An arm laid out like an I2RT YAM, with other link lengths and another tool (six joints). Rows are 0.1 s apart.
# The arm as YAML. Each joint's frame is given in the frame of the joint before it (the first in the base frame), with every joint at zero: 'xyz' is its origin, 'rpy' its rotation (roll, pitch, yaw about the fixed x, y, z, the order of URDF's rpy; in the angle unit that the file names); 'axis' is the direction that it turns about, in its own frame. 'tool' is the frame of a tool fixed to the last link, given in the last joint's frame.
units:
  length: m
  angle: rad
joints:
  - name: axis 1
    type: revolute
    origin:
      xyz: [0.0, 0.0, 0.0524]
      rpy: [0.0, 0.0, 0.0]
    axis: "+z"
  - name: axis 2
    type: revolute
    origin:
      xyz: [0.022, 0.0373, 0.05]
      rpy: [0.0, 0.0, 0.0]
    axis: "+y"
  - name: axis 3
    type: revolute
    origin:
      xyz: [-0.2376, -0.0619, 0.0]
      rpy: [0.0, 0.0, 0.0]
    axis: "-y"
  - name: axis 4
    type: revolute
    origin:
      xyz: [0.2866, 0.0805, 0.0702]
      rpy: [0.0, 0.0, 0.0]
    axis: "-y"
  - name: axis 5
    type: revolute
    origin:
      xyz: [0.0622, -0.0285, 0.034]
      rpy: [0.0, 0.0, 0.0]
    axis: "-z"
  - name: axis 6
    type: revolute
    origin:
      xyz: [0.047, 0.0, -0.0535]
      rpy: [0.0, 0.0, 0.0]
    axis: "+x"
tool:
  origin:
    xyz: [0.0, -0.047, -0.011]
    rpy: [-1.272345, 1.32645, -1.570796]
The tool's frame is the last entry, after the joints.
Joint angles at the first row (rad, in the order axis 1, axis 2, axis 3, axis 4, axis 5, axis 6):
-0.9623, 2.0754, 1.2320, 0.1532, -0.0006, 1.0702
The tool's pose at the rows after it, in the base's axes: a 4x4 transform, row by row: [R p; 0 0 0 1], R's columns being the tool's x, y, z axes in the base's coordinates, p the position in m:
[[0.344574 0.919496 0.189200 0.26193], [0.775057 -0.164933 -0.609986 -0.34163], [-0.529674 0.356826 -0.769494 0.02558], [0 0 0 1]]
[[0.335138 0.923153 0.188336 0.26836], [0.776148 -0.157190 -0.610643 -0.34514], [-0.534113 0.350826 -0.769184 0.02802], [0 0 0 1]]
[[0.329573 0.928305 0.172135 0.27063], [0.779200 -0.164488 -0.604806 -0.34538], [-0.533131 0.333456 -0.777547 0.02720], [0 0 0 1]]
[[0.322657 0.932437 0.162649 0.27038], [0.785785 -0.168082 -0.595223 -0.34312], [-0.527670 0.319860 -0.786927 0.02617], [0 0 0 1]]
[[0.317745 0.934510 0.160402 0.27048], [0.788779 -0.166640 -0.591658 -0.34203], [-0.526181 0.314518 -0.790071 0.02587], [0 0 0 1]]
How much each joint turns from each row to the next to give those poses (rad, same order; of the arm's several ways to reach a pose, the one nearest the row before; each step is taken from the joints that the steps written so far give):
0.0126, 0.0191, 0.0389, -0.0118, 0.0012, -0.0057
0.0084, 0.0191, 0.0382, -0.0211, 0.0053, -0.0050
0.0053, 0.0141, 0.0202, -0.0232, 0.0134, -0.0003
0.0031, 0.0015, 0.0007, -0.0164, 0.0038, -0.0004
0.0019, 0.0000, -0.0004, -0.0057, 0.0004, -0.0019

